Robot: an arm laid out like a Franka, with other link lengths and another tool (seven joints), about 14 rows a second.
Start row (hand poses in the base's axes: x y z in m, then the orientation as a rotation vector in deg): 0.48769 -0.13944 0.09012 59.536 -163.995 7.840
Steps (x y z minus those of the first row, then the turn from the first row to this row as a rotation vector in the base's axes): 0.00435 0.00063 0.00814 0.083 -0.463 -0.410; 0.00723 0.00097 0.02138 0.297 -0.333 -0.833; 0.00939 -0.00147 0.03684 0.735 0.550 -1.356; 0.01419 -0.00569 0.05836 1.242 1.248 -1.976; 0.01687 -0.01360 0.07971 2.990 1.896 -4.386; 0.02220 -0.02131 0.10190 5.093 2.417 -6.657; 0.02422 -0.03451 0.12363 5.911 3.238 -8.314; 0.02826 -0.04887 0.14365 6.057 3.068 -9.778; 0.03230 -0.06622 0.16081 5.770 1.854 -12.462; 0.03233 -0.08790 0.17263 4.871 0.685 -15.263; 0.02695 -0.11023 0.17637 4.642 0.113 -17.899
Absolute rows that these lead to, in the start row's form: 0.49204 -0.13881 0.09826 59.062 -164.634 7.951; 0.49492 -0.13847 0.11150 58.457 -164.797 7.543; 0.49708 -0.14091 0.12696 57.580 -164.409 6.394; 0.50188 -0.14513 0.14848 56.615 -164.245 5.248; 0.50456 -0.15304 0.16983 53.263 -165.309 2.245; 0.50989 -0.16075 0.19202 50.156 -166.430 -1.188; 0.51191 -0.17395 0.21375 47.690 -166.553 -2.892; 0.51595 -0.18831 0.23377 45.591 -167.290 -3.122; 0.51999 -0.20566 0.25093 41.782 -169.254 -2.298; 0.52002 -0.22734 0.26275 37.652 -170.928 -0.626; 0.51464 -0.24967 0.26649 33.728 -172.109 -0.206
